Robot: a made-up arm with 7 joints.
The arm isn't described. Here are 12 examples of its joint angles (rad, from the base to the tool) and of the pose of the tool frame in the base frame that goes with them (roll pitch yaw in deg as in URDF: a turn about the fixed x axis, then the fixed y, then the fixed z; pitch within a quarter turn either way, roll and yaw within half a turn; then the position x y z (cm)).
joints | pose
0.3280 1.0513 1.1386 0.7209 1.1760 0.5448 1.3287 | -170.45 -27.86 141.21 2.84 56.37 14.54
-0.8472 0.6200 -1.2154 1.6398 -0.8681 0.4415 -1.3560 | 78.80 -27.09 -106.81 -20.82 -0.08 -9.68
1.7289 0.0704 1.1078 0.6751 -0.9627 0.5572 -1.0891 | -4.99 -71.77 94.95 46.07 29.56 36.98
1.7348 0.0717 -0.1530 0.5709 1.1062 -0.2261 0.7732 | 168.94 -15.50 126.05 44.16 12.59 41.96
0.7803 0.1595 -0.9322 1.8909 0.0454 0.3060 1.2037 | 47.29 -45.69 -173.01 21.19 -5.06 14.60
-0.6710 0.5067 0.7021 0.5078 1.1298 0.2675 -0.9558 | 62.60 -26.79 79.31 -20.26 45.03 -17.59
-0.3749 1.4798 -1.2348 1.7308 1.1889 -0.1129 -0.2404 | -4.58 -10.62 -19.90 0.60 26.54 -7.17
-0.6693 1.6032 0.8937 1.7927 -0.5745 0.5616 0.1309 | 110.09 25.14 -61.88 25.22 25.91 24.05
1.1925 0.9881 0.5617 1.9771 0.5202 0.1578 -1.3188 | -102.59 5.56 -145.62 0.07 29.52 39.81
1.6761 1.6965 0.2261 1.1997 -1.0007 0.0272 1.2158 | 98.00 -27.08 -27.70 -10.83 41.23 40.77
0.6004 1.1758 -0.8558 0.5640 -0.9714 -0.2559 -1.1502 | 103.61 42.47 -93.07 24.84 48.58 -1.51
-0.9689 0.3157 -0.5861 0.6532 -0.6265 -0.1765 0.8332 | -77.68 -8.07 -68.16 -34.14 13.00 -16.92
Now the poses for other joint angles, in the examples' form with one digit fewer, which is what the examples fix.
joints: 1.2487 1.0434 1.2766 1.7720 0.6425 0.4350 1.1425
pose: 154.9 12.2 -149.5 -10.2 35.8 26.4
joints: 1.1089 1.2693 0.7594 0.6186 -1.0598 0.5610 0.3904
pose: 66.4 -52.8 12.4 10.7 57.2 29.4
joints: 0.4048 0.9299 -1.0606 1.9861 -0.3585 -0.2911 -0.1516
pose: 90.2 -23.6 -159.3 16.9 7.4 0.5
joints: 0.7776 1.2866 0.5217 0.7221 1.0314 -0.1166 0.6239
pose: -174.4 -34.7 -166.2 9.5 53.9 28.9
